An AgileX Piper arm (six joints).
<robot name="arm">
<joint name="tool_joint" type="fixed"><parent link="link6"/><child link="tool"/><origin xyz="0 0 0" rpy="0 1.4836 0"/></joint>
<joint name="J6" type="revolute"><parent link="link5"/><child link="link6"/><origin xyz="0.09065 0 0.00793"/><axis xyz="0.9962 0 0.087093"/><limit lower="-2.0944" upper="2.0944"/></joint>
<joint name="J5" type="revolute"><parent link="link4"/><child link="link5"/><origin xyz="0 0 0"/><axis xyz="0 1 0"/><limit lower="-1.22" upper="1.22"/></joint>
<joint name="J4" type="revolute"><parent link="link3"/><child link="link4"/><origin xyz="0.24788 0 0.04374"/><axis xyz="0.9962 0 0.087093"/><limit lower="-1.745" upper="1.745"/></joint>
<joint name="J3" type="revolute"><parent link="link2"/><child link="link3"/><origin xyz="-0.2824 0 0.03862"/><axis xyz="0 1 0"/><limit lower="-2.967" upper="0"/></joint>
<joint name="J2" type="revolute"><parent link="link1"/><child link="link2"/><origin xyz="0 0 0"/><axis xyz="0 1 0"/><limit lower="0" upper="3.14"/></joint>
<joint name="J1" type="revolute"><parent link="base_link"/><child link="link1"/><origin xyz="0 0 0.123"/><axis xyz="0 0 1"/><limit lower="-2.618" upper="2.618"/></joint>
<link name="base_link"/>
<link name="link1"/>
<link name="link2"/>
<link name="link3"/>
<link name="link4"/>
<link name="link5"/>
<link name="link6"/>
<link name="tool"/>
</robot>
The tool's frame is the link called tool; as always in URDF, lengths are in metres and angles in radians.
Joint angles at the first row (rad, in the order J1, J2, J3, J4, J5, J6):
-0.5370 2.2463 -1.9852 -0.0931 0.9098 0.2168
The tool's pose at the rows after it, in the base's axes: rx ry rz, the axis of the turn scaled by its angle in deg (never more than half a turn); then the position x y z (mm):
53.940 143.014 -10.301 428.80 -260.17 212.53
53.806 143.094 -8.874 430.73 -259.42 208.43
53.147 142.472 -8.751 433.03 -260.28 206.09
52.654 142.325 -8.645 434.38 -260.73 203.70
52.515 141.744 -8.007 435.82 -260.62 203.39
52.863 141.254 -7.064 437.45 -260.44 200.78
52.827 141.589 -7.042 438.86 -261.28 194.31
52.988 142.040 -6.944 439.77 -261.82 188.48
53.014 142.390 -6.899 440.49 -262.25 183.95
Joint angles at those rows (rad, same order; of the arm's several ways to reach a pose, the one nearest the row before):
-0.5370 2.2562 -1.9852 -0.0587 0.9034 0.2093
-0.5370 2.2648 -1.9852 -0.0360 0.8967 0.1979
-0.5370 2.2723 -1.9874 -0.0304 0.8774 0.1906
-0.5370 2.2782 -1.9879 -0.0262 0.8667 0.1836
-0.5370 2.2806 -1.9896 -0.0144 0.8565 0.1792
-0.5370 2.2867 -1.9896 0.0000 0.8461 0.1792
-0.5370 2.3001 -1.9895 0.0000 0.8379 0.1772
-0.5370 2.3118 -1.9895 0.0000 0.8346 0.1771
-0.5370 2.3209 -1.9896 0.0000 0.8314 0.1758

